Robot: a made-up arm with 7 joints.
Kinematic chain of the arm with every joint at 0, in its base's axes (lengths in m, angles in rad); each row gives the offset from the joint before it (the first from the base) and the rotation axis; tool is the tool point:
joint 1: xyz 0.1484 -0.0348 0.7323 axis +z
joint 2: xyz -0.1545 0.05 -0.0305 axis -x
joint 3: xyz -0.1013 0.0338 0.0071 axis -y
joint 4: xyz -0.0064 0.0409 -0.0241 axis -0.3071 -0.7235 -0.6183
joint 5: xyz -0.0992 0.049 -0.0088 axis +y
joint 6: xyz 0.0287 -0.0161 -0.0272 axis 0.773 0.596 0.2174
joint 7: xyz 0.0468 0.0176 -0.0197 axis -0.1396 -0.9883 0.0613
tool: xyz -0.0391 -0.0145 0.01
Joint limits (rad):
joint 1: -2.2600..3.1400
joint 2: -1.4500..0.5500
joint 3: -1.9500..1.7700
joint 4: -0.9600..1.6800
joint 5: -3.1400..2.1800
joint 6: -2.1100..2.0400
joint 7: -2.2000..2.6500
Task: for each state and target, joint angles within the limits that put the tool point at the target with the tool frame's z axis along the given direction. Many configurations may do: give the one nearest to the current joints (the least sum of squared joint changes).
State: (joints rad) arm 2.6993 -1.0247 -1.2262 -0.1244 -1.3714 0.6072 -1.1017
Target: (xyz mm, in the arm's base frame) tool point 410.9 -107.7 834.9 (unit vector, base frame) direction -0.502 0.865 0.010
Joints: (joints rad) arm 2.8577 -1.2529 -1.0731 0.0224 -1.5421 0.5572 -0.9128
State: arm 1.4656 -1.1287 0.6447 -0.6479 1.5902 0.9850 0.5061
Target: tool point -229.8 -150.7 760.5 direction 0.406 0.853 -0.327
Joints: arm 0.6976 -1.4500 0.7337 -0.5488 1.6004 0.9800 -0.0763
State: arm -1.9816 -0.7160 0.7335 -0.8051 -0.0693 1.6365 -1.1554
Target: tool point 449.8 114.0 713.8 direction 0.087 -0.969 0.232
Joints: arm -2.1635 -0.6193 0.7187 -0.7130 -0.1882 1.7921 -0.9110
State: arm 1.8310 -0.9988 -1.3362 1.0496 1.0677 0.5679 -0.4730
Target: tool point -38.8 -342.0 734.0 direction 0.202 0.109 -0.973
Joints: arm 1.6721 -1.2269 -0.5749 1.6800 1.3656 1.1040 -0.5449
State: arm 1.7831 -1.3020 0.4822 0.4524 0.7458 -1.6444 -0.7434
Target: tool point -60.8 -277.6 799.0 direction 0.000 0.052 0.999
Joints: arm 1.4724 -1.3052 0.5409 0.3456 0.6721 -1.8401 -0.4943
